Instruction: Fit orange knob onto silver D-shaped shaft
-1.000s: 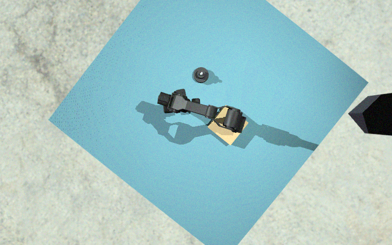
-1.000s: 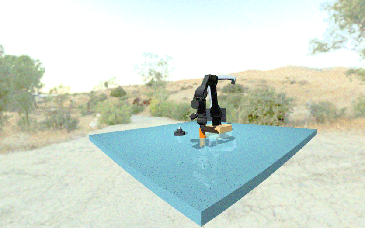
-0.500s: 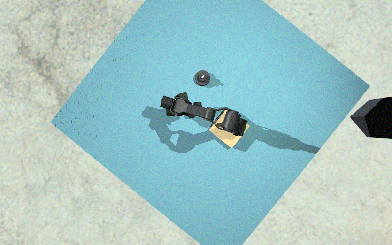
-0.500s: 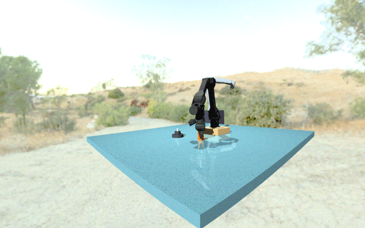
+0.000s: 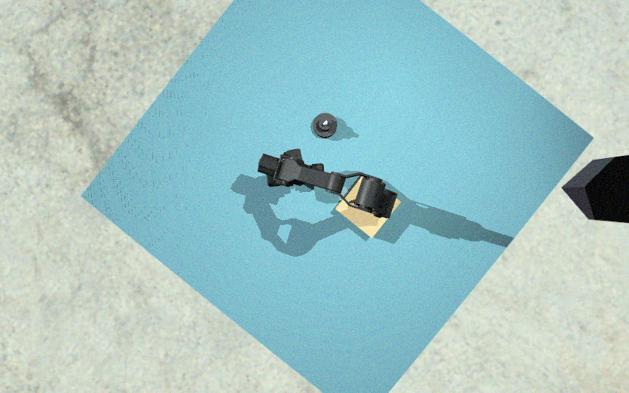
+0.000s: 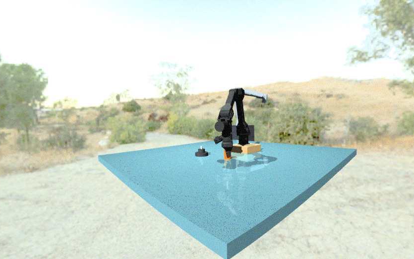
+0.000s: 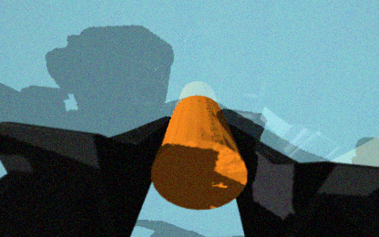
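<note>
Right now my gripper tip is 190 mm to the left of the round dark pedestal, 70 mm short of it and 20 mm below it. Round my gripper tip: orange knob 40 mm above.
</note>
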